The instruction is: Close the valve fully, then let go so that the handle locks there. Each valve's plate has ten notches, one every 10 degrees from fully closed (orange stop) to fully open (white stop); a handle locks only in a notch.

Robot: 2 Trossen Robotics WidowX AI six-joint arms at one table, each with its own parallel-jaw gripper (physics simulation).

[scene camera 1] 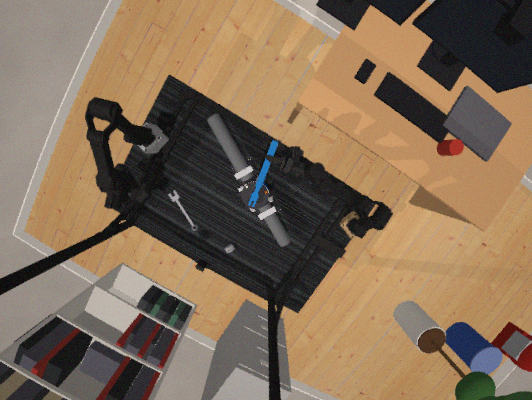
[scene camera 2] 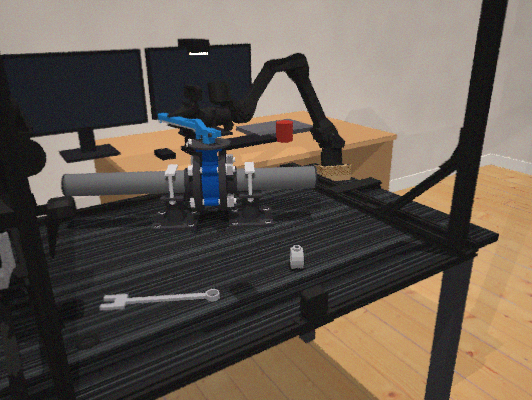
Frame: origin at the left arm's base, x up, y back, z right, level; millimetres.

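Where they show: left gripper, between the fingertips: (scene camera 1: 139, 184); right gripper, between the fingertips: (scene camera 1: 264, 155) (scene camera 2: 167, 120); left arm's base, origin of its link: (scene camera 1: 146, 137); right arm's base, origin of its link: (scene camera 1: 353, 225) (scene camera 2: 332, 165).
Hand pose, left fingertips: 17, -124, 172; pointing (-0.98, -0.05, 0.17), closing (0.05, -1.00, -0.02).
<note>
Each offset is from my left fingertips to the centre of the thing, as dx, dy, dz. "*": to the spot under its first point.
The valve's blue handle {+129, -342, -476} (scene camera 1: 265, 172) (scene camera 2: 181, 121) stands slantwise, roughly midway between along and across the grey pipe {-15, -182, -411} (scene camera 1: 226, 141) (scene camera 2: 120, 183). An orange mark {* +102, -421, -399} (scene camera 1: 266, 192) shows on the valve plate, to the right of the handle; the notches are too small to tell. My right gripper (scene camera 1: 271, 158) (scene camera 2: 185, 122) reaches in from the far side and is shut on the blue handle near its outer end; its fingertips are partly hidden in scene camera 2. My left gripper (scene camera 1: 159, 176) (scene camera 2: 53, 237) is open and empty at the table's left, away from the valve.
A light grey wrench {-127, -218, -4} (scene camera 1: 184, 212) (scene camera 2: 165, 298) and a small white block {-106, -521, -38} (scene camera 1: 229, 248) (scene camera 2: 297, 257) lie on the black table on the near side of the valve. White clamps {* +21, -500, -329} (scene camera 1: 267, 213) (scene camera 2: 249, 168) hold the pipe. A desk with monitors (scene camera 2: 75, 90) stands behind.
</note>
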